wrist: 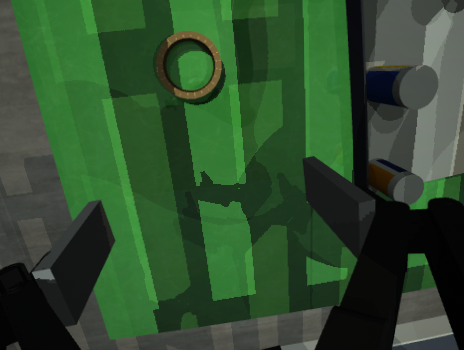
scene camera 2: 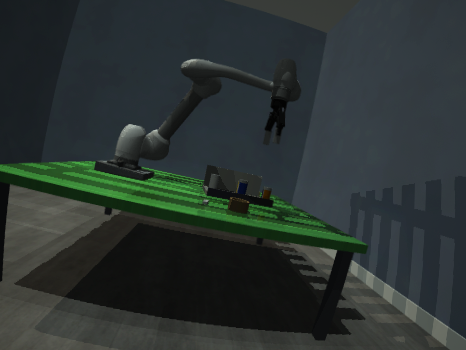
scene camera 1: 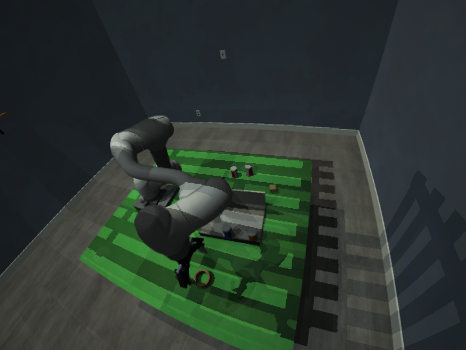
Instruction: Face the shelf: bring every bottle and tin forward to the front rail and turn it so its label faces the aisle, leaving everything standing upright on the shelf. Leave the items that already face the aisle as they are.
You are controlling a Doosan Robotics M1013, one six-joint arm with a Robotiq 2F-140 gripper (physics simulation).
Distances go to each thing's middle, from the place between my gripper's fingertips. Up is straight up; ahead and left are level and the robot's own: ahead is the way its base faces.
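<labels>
Counting from my hand, I find the brown ring (wrist: pixel 173 40) 1 cm to the right, 9 cm behind and 32 cm below. The dark front rail (wrist: pixel 355 23) is 27 cm to the left of my hand, 3 cm behind it and 32 cm below it. Then there is the grey shelf (scene camera 1: pixel 239 196), which sits 4 cm behind my hand, 42 cm to the left of it and 26 cm below it, while the grey shelf tray (scene camera 1: pixel 241 216) is 4 cm behind my hand and 42 cm to the left of it as well, but 34 cm below it.
</labels>
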